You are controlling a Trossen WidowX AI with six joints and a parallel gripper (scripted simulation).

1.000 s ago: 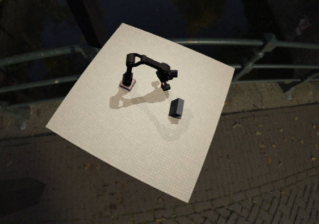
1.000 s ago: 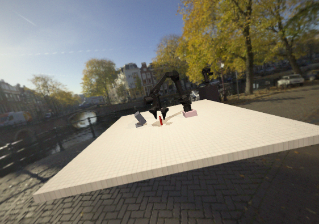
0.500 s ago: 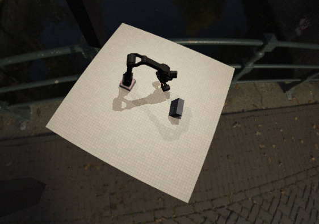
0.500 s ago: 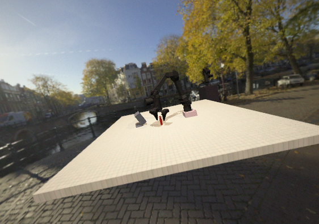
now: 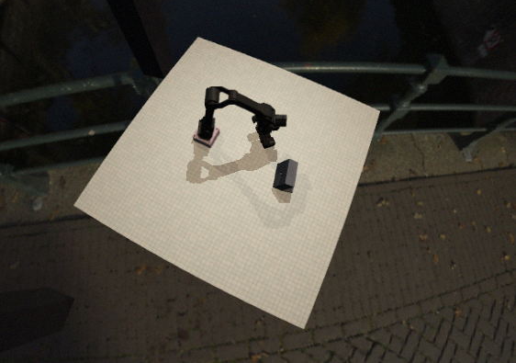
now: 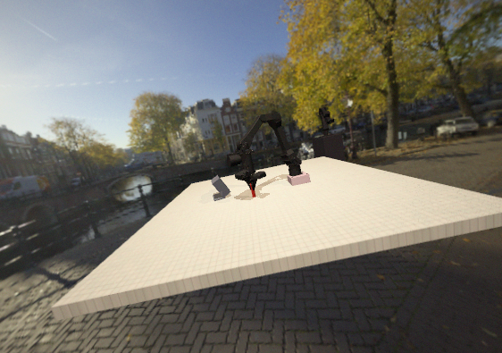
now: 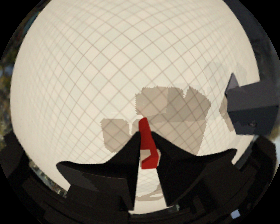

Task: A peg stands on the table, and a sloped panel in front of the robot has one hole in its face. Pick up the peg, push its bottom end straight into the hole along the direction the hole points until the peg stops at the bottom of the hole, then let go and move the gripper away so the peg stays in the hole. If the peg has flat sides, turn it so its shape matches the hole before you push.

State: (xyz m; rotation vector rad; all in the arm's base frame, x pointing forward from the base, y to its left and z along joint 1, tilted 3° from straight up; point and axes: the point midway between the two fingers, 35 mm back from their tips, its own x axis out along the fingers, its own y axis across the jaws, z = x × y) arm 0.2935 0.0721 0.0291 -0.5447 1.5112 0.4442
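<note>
My gripper tip is 17 cm short of the sloped grey panel, 18 cm to the left of it and 3 cm below it. Also, from my gripper tip: red peg: 2 cm above.
</note>
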